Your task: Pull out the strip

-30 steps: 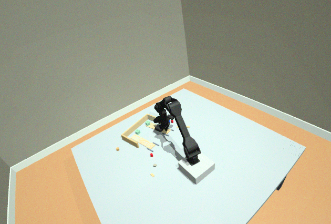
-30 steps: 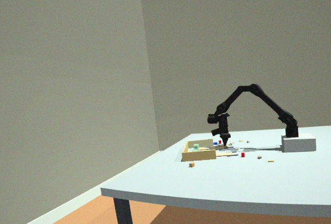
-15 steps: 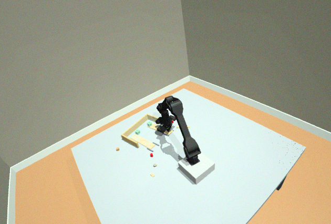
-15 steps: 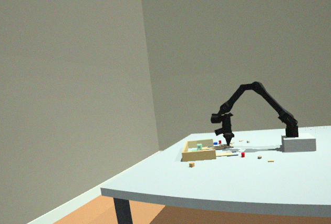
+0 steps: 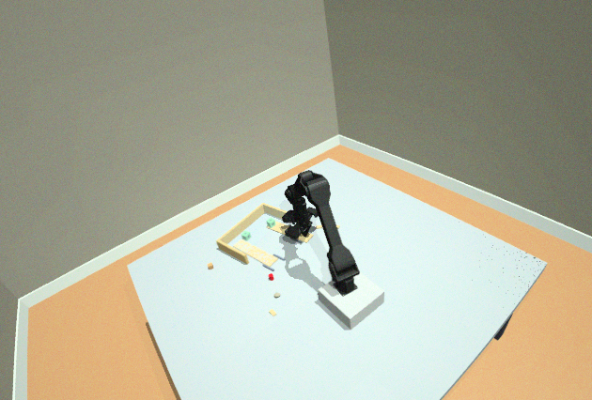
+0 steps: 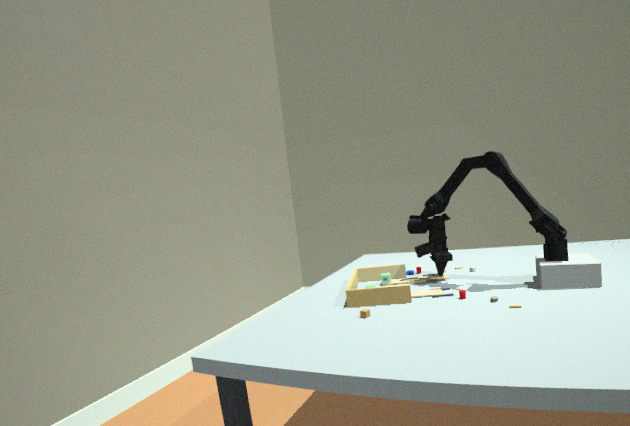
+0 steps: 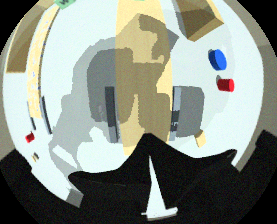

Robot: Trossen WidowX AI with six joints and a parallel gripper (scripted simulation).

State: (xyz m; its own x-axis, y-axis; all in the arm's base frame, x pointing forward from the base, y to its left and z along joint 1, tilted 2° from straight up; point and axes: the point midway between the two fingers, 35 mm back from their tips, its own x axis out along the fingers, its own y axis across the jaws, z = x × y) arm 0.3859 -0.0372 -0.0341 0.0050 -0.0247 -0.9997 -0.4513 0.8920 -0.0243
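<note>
The strip lies 80 mm ahead of my gripper tip and 40 mm to the left of it. Round my gripper tip: blue piece (140 mm ahead, 50 mm to the right).
</note>
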